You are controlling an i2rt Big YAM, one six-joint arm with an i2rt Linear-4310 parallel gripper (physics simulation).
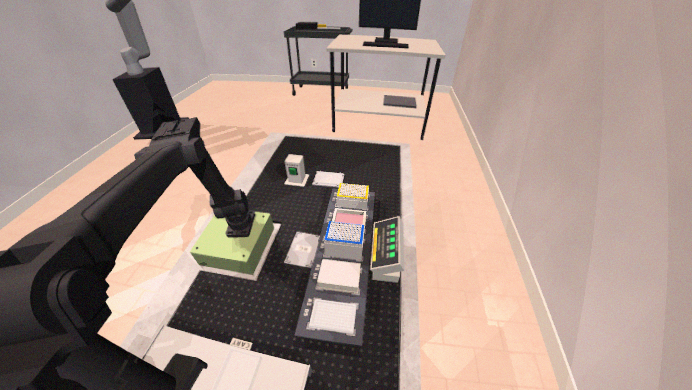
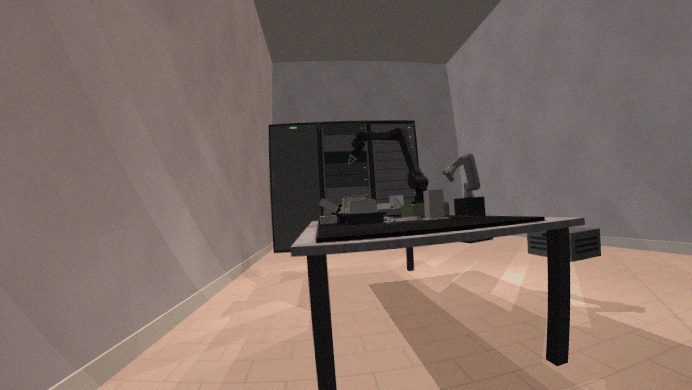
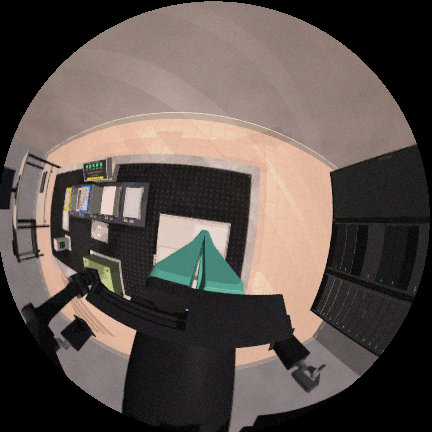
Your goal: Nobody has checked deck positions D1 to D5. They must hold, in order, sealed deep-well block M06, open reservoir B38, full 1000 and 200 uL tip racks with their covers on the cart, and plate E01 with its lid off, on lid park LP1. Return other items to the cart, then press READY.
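Where they show: gripper, fingertip midpoint: (image 2: 348,164) (image 3: 203,234); arm's base at its link origin: (image 1: 241,224) (image 2: 422,203) (image 3: 92,274).
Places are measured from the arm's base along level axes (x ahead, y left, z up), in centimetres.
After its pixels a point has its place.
Observation:
My gripper (image 2: 352,159) {x 23.9, y -63.1, z 34.8 cm} (image 3: 203,234) {x 23.9, y -63.1, z 34.8 cm} is shut and empty, with teal fingers high above the cart (image 1: 200,345) {x -1.7, y -42.6, z -1.6 cm} (image 3: 170,230) {x 21.8, y -51.3, z -1.6 cm}. On the deck (image 1: 306,327) {x 27.3, y -37.2, z -2.8 cm} (image 3: 141,218) {x 27.6, y -38.3, z -2.8 cm}, a yellow-rimmed tip rack (image 1: 353,191) {x 43.6, y 13.8, z 3.6 cm} (image 3: 68,199) {x 42.2, y 12.1, z 3.6 cm} stands at the far end. Towards the cart follow a pink reservoir (image 1: 349,218) {x 41.6, y 3.6, z -1.6 cm}, a blue-rimmed tip rack (image 1: 344,232) {x 39.1, y -10.1, z 6.8 cm} (image 3: 84,198) {x 38.8, y -10.6, z 7.0 cm}, a white-topped item (image 1: 339,274) {x 37.1, y -22.6, z 1.4 cm} (image 3: 108,200) {x 36.7, y -22.8, z 1.4 cm} at D4 and a white plate (image 1: 332,316) {x 34.8, y -34.7, z -1.4 cm} (image 3: 133,202) {x 34.7, y -35.1, z -2.0 cm} at D5. The box with a green button (image 1: 295,169) {x 17.5, y 32.0, z 1.8 cm} (image 3: 62,244) {x 16.2, y 31.8, z 0.1 cm} stands beyond. Codes on the items are unreadable.
A tilted panel (image 1: 387,242) {x 53.5, y -12.9, z 4.3 cm} (image 3: 95,169) {x 52.8, y -13.8, z 4.0 cm} with several green lights stands beside the deck. Flat pale pieces (image 1: 301,248) {x 22.9, y -6.5, z -6.8 cm} (image 1: 328,178) {x 32.7, y 34.2, z -5.8 cm} lie on the other side and near the button box. The arm stands on a green block (image 1: 250,240) {x 5.2, y -7.5, z 0.0 cm} (image 3: 102,272) {x 2.6, y -10.1, z -0.1 cm}. A paler rectangle (image 3: 218,235) {x 18.3, y -69.9, z 0.1 cm} shows on the cart.

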